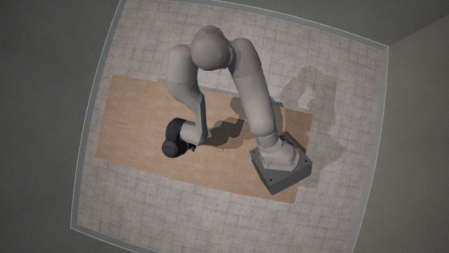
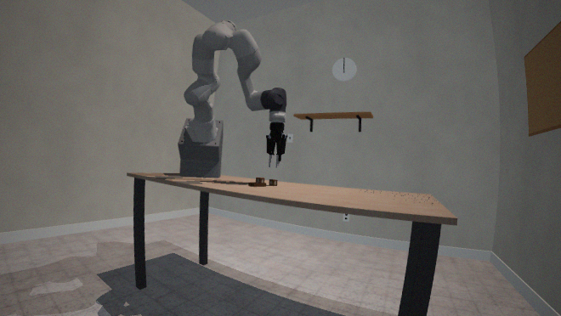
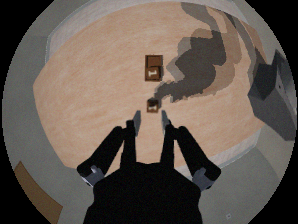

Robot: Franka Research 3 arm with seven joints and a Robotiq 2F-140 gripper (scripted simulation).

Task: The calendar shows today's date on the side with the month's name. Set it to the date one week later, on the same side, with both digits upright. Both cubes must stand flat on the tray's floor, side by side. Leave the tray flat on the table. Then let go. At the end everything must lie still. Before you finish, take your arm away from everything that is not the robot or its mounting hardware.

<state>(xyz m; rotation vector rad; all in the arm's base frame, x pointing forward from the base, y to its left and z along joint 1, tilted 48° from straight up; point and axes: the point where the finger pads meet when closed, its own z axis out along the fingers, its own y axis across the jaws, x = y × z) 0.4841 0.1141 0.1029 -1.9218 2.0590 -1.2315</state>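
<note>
Right now the calendar cube is 11 cm below my hand.
</note>
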